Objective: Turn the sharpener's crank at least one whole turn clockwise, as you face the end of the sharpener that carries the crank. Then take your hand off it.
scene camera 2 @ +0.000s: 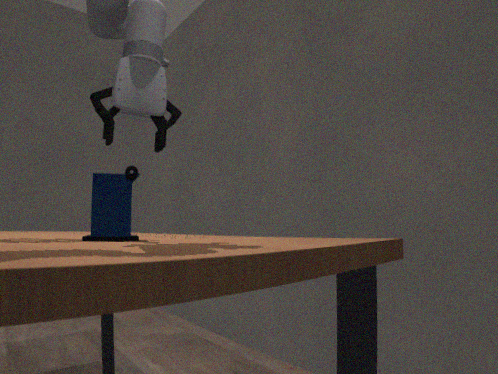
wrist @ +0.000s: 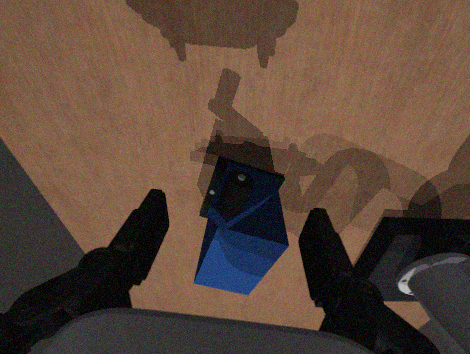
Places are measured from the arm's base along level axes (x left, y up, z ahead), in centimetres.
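Pixels of known places: gripper, between the fingertips: (scene camera 2: 134,147) (wrist: 235,215); arm's base, origin of its link: (wrist: 432,273).
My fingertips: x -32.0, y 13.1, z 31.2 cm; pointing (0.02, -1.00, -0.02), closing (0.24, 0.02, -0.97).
Ahead of a thing's pixels: the offset from my fingertips to its middle. "spot": to the spot under its first point.
The blue sharpener @[spot: dx +7.1, dy -10.5, dz -0.6 cm] (scene camera 2: 111,207) (wrist: 240,260) stands upright on its black base @[spot: dx +7.1, dy -16.3, dz -0.6 cm] (scene camera 2: 110,238) on the table. Its black crank knob @[spot: dx +0.2, dy -4.7, dz -0.3 cm] (scene camera 2: 131,173) (wrist: 237,189) shows at the top right edge of the body in the scene view; in the wrist view it is a dark shape with a small silver dot at the upper part of the sharpener. My gripper (scene camera 2: 134,145) (wrist: 235,215) is open and empty. Its fingers point down, spread wide, with the tips above the knob in the scene view and clear of it. The crank's arm is hard to make out in the dark.
The wooden table (scene camera 2: 300,251) (wrist: 110,125) has its right corner and a dark leg (scene camera 2: 356,320) in the scene view. At the right of the wrist view lies a black plate (wrist: 377,260) beneath the arm's grey base (wrist: 450,287). Shadows of the arm and gripper fall on the table.
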